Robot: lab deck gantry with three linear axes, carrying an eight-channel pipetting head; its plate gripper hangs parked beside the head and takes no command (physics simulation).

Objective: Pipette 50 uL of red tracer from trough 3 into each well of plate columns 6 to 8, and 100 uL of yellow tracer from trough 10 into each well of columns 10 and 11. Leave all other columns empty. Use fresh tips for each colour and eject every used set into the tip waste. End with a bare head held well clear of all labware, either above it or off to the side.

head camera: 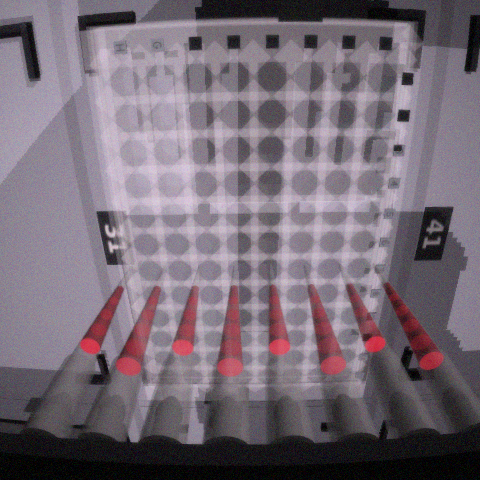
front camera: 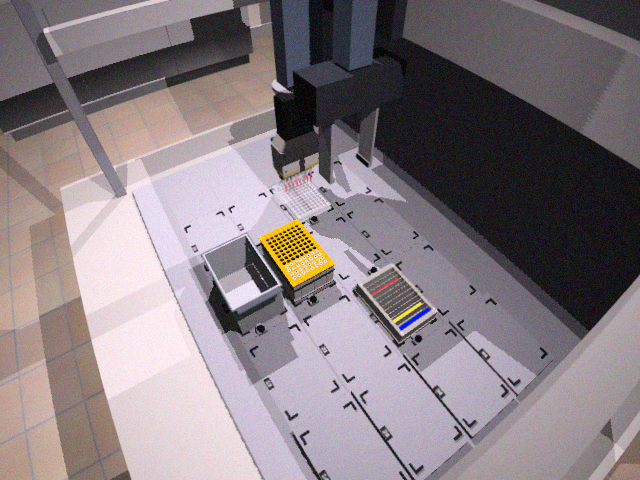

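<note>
The eight-channel head [front camera: 295, 153] [head camera: 240, 456] hangs over the far part of the deck. It carries eight tips [front camera: 298, 181] [head camera: 231, 332] with red liquid in their lower ends. The tip ends are above the clear well plate [front camera: 316, 212] [head camera: 150, 30], over its lower part in the head view. No colour shows in the visible wells. The parked plate gripper [front camera: 346, 170] hangs beside the head, its two fingers wide apart with nothing between them. The trough block [front camera: 363, 285] shows a red strip [front camera: 385, 286] and a yellow strip [front camera: 407, 313].
The yellow tip rack [front camera: 295, 282] has white tips in its near columns and dark empty holes in its far columns. The open grey waste bin [front camera: 258, 310] stands to its left. A blue strip [front camera: 415, 319] lies next to the yellow one in the trough block.
</note>
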